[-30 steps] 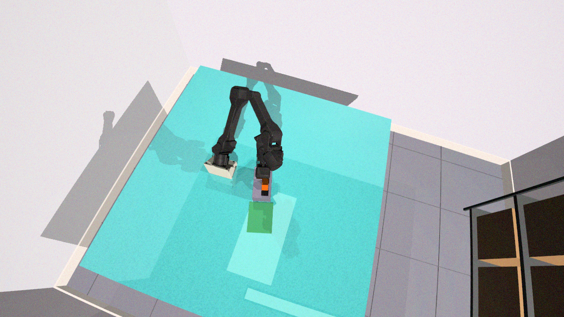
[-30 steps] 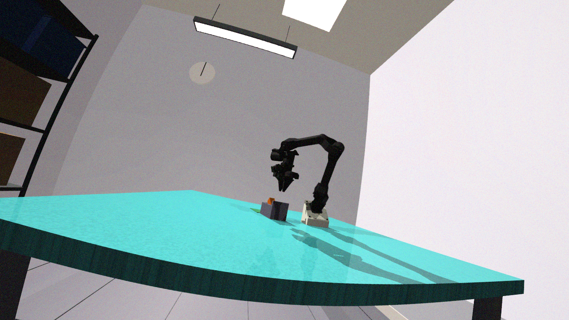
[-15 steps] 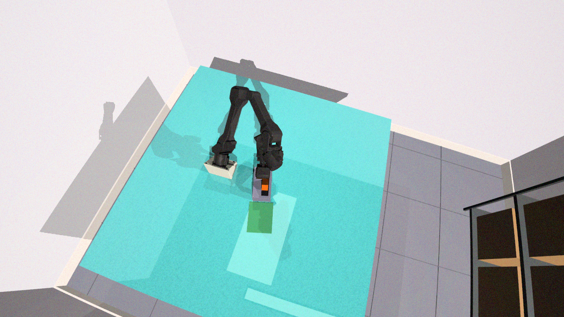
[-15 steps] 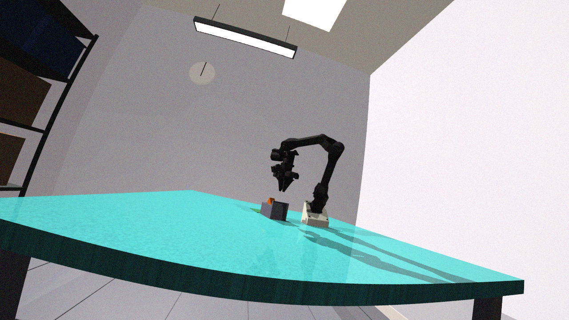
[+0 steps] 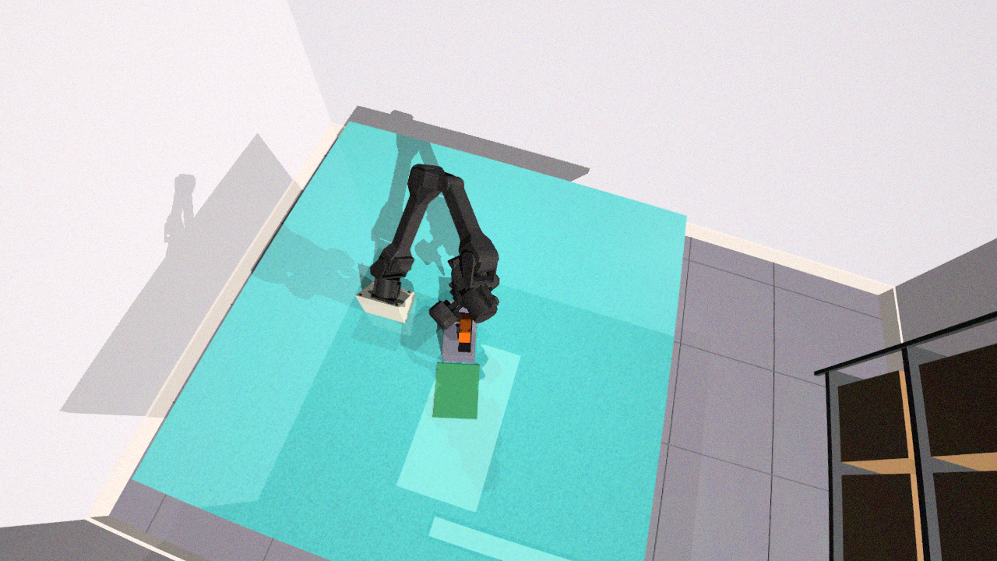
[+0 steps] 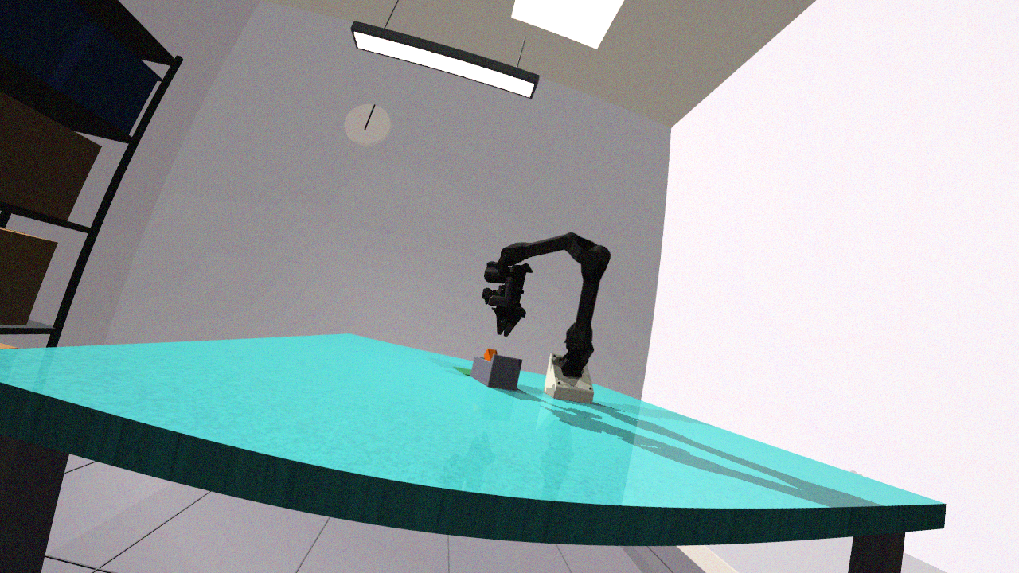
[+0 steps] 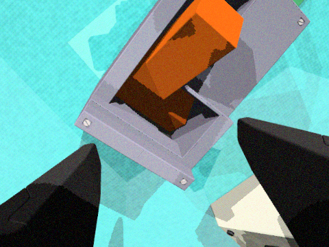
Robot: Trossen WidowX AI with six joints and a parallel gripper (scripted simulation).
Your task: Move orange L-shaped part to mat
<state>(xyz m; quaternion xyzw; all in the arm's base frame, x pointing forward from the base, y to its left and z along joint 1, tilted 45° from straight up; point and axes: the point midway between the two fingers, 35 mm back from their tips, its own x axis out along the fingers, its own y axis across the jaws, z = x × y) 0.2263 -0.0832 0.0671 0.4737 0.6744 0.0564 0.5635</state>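
My gripper tip is now 1 cm past the orange L-shaped part, 1 cm to the left of it and 10 cm above it. Round my gripper tip: green mat: 2 cm ahead, 19 cm to the right, 16 cm below.
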